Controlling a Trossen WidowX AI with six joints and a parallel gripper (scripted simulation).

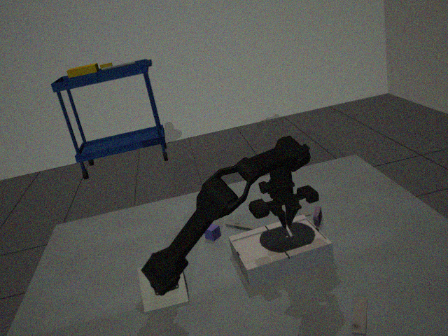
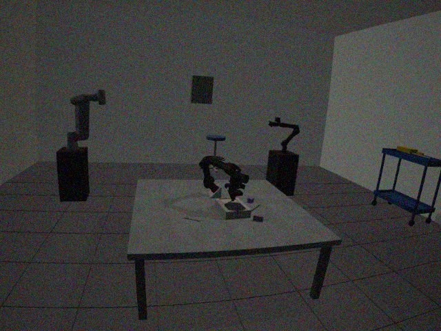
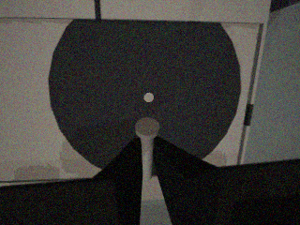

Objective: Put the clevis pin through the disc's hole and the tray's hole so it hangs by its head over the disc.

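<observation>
My gripper tip is now 2 cm to the right of the dark aluminium disc and 4 cm above it. Also, from my gripper tip: purple cube: 19 cm behind, 23 cm to the left, 8 cm below; then rimmed steel tray: 3 cm behind, 1 cm to the left, 5 cm below; then steel clevis pin: 1 cm to the right.
</observation>
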